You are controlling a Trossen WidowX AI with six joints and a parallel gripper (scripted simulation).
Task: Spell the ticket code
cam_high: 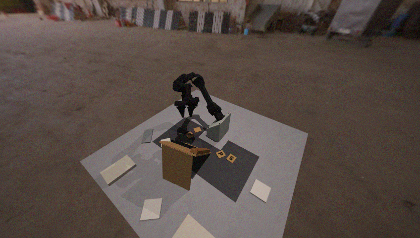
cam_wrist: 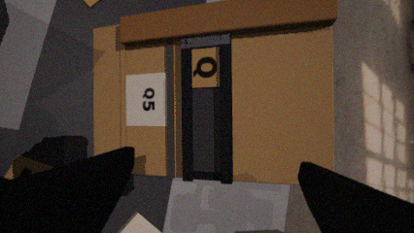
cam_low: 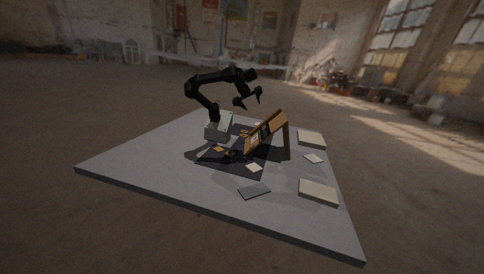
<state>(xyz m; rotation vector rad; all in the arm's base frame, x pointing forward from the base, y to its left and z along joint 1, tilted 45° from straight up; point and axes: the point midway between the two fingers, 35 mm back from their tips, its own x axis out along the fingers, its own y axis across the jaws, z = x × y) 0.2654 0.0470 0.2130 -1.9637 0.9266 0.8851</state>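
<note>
Now: the letter tile 90 mm behind my gripper tip, 320 mm to the left of it and 310 mm below it. Also, from my gripper tip: small white card: 90 mm ahead, 190 mm to the right, 310 mm below; white ticket: 40 mm ahead, 60 mm to the left, 230 mm below; dark mat: 80 mm behind, 100 mm to the left, 310 mm below.
</note>
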